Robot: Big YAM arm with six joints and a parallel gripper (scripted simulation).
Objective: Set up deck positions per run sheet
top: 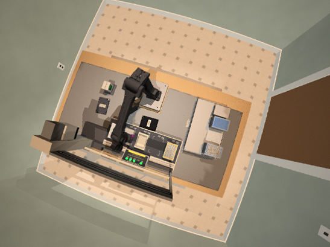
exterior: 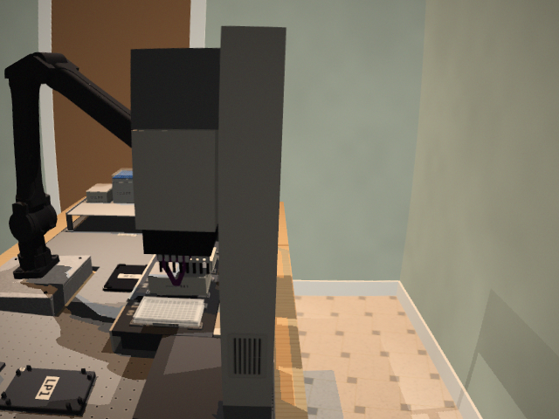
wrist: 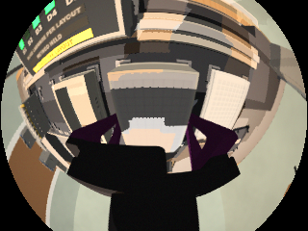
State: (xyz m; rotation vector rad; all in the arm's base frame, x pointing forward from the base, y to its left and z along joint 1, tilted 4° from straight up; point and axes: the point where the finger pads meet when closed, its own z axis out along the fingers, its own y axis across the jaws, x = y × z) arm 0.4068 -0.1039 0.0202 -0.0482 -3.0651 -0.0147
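Now: hand 10 mm above the pale block. From my hand the other things lie so: yellow-framed tip rack (10 mm ahead, 370 mm to the left, 10 mm above); cream reservoir (120 mm to the left, 20 mm below); regrip nest (160 mm behind, 130 mm to the left, 80 mm below).
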